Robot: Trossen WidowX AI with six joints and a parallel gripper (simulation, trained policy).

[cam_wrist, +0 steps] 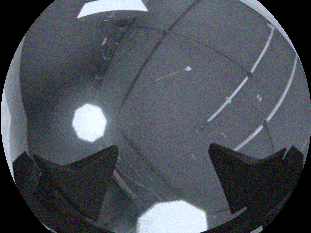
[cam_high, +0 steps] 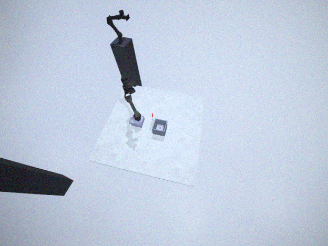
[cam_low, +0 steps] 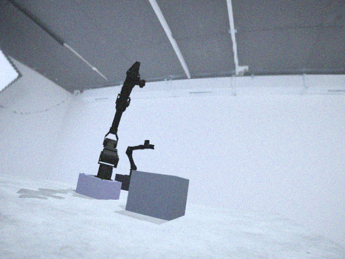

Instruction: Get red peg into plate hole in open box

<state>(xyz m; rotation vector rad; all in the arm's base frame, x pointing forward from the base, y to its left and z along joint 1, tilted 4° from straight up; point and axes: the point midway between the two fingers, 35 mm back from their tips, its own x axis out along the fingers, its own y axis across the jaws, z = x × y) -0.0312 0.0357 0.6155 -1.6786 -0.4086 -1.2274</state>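
Right now the red peg is 110 mm ahead of my gripper tip, 130 mm to the left of it and 690 mm below it.
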